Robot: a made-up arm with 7 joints. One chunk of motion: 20 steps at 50 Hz.
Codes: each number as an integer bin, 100 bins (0 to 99) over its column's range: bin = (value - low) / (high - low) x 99, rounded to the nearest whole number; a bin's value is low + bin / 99 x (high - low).
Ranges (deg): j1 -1.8..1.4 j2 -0.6..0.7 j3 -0.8..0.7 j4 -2.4..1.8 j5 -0.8..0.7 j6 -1..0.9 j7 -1..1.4
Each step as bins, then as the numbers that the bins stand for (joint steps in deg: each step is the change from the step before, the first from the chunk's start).
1 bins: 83 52 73 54 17 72 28
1 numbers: 0.883 0.083 0.306 -0.109 -0.542 0.382 -0.321
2 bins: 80 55 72 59 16 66 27
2 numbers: 0.786 0.122 0.291 0.103 -0.558 0.267 -0.345
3 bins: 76 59 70 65 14 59 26
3 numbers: 0.657 0.175 0.261 0.358 -0.588 0.132 -0.370
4 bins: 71 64 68 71 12 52 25
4 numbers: 0.495 0.240 0.230 0.612 -0.618 -0.002 -0.394
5 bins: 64 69 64 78 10 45 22
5 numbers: 0.269 0.306 0.170 0.909 -0.648 -0.136 -0.467
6 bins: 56 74 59 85 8 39 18
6 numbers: 0.010 0.372 0.094 1.206 -0.679 -0.252 -0.564
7 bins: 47 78 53 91 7 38 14
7 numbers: -0.281 0.424 0.003 1.461 -0.694 -0.271 -0.661
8 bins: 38 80 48 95 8 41 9
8 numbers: -0.572 0.451 -0.073 1.630 -0.679 -0.213 -0.782
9 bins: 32 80 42 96 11 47 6
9 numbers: -0.766 0.451 -0.164 1.673 -0.633 -0.098 -0.855
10 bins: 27 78 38 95 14 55 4
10 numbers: -0.927 0.424 -0.224 1.630 -0.588 0.056 -0.903
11 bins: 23 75 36 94 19 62 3
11 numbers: -1.057 0.385 -0.255 1.588 -0.512 0.190 -0.927
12 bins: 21 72 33 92 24 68 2
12 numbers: -1.121 0.345 -0.300 1.503 -0.436 0.305 -0.952
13 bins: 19 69 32 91 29 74 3
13 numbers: -1.186 0.306 -0.315 1.461 -0.361 0.420 -0.927
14 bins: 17 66 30 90 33 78 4
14 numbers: -1.251 0.267 -0.345 1.418 -0.300 0.497 -0.903
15 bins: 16 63 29 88 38 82 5
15 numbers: -1.283 0.227 -0.361 1.333 -0.224 0.574 -0.879
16 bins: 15 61 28 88 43 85 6
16 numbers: -1.315 0.201 -0.376 1.333 -0.148 0.631 -0.855
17 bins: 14 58 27 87 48 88 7
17 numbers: -1.347 0.162 -0.391 1.291 -0.073 0.689 -0.830
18 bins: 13 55 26 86 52 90 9
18 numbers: -1.380 0.122 -0.406 1.248 -0.012 0.727 -0.782
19 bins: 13 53 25 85 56 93 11
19 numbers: -1.380 0.096 -0.421 1.206 0.048 0.785 -0.733
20 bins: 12 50 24 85 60 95 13
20 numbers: -1.412 0.057 -0.436 1.206 0.109 0.823 -0.685
